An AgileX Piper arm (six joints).
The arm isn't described. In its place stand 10 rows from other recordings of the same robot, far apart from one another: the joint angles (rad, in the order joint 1, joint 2, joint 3, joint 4, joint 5, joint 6), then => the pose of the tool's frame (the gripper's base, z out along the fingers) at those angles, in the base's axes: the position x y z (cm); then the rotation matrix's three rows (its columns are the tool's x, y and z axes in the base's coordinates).
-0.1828 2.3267 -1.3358 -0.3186 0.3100 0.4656 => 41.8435, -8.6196, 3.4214; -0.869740, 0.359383, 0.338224; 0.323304, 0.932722, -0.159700; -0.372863, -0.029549, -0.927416
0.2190 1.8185 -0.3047 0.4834 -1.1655 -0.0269 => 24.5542, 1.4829, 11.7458; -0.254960, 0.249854, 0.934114; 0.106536, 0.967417, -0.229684; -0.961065, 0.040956, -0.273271
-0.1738 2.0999 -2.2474 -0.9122 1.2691 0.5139 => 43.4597, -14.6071, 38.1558; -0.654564, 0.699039, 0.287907; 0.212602, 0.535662, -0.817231; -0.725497, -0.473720, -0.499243
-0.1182 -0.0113 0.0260 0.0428 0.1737 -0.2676 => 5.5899, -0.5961, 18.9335; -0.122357, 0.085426, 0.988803; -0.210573, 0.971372, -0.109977; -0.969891, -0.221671, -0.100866
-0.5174 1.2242 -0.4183 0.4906 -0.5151 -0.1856 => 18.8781, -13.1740, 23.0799; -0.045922, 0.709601, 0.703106; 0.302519, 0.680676, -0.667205; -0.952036, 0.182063, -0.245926
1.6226 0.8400 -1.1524 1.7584 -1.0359 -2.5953 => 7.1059, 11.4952, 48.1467; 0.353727, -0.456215, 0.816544; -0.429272, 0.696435, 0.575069; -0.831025, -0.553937, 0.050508
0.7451 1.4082 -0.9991 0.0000 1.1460 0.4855 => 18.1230, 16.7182, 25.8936; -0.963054, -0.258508, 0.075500; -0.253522, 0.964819, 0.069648; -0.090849, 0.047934, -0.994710
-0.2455 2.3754 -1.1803 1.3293 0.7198 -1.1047 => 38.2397, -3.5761, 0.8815; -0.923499, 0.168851, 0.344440; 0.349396, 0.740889, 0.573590; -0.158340, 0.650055, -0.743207
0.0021 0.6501 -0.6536 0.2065 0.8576 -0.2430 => 11.1666, 1.4345, 30.7585; -0.670048, -0.187356, 0.718285; -0.106707, 0.981885, 0.156572; -0.734608, 0.028265, -0.677902
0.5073 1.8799 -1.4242 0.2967 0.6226 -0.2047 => 35.5383, 21.5279, 23.6485; -0.742301, -0.534593, 0.403980; -0.368930, 0.829354, 0.419599; -0.559356, 0.162428, -0.812858
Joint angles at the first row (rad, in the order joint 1, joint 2, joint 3, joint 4, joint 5, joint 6):
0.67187 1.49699 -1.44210 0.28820 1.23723 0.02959
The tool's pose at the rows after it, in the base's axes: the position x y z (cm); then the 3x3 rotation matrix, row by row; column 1 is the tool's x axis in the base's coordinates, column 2 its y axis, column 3 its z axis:
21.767, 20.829, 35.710; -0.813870, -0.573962, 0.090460; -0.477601, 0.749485, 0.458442; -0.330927, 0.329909, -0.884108
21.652, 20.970, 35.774; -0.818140, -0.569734, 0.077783; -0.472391, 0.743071, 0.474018; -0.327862, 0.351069, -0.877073
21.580, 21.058, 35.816; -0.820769, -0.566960, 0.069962; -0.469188, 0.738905, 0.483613; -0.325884, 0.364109, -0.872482
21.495, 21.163, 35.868; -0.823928, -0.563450, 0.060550; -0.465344, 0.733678, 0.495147; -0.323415, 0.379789, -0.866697
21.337, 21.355, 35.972; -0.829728, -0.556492, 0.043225; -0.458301, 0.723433, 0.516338; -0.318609, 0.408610, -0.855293
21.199, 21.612, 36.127; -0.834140, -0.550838, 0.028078; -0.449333, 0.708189, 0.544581; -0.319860, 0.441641, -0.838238
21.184, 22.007, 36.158; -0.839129, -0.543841, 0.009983; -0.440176, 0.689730, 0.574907; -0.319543, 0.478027, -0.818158
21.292, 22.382, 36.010; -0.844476, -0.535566, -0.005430; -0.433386, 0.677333, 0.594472; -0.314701, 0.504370, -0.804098
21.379, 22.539, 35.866; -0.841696, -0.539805, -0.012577; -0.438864, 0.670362, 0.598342; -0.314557, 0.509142, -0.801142
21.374, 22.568, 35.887; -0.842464, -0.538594, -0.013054; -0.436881, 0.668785, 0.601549; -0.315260, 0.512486, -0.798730
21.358, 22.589, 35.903; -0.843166, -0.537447, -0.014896; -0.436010, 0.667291, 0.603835; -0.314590, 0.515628, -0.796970
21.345, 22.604, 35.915; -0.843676, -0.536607, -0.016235; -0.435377, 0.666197, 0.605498; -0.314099, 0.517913, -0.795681
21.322, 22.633, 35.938; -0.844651, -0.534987, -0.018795; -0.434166, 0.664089, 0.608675; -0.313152, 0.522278, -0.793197
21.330, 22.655, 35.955; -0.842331, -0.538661, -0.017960; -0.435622, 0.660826, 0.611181; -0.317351, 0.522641, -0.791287
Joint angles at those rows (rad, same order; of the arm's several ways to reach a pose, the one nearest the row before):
0.67188 1.49701 -1.44212 0.32587 1.23723 0.02960
0.67185 1.49700 -1.44211 0.34841 1.23724 0.02957
0.67189 1.49700 -1.44211 0.36236 1.23723 0.02961
0.67188 1.49701 -1.44210 0.37928 1.23722 0.02959
0.67186 1.49698 -1.44208 0.41066 1.23723 0.02958
0.67187 1.49698 -1.44207 0.44848 1.23058 0.02541
0.67187 1.50312 -1.44260 0.49216 1.21994 0.01750
0.67185 1.51329 -1.44259 0.52451 1.21060 0.01149
0.67188 1.51959 -1.44265 0.53421 1.20857 0.00002
0.67189 1.51956 -1.44258 0.53811 1.20676 0.00000
0.67188 1.51959 -1.44261 0.54177 1.20677 -0.00001
0.67189 1.51957 -1.44259 0.54444 1.20677 0.00001
0.67189 1.51958 -1.44262 0.54955 1.20679 0.00002
0.67185 1.51957 -1.44260 0.55193 1.20440 -0.00527

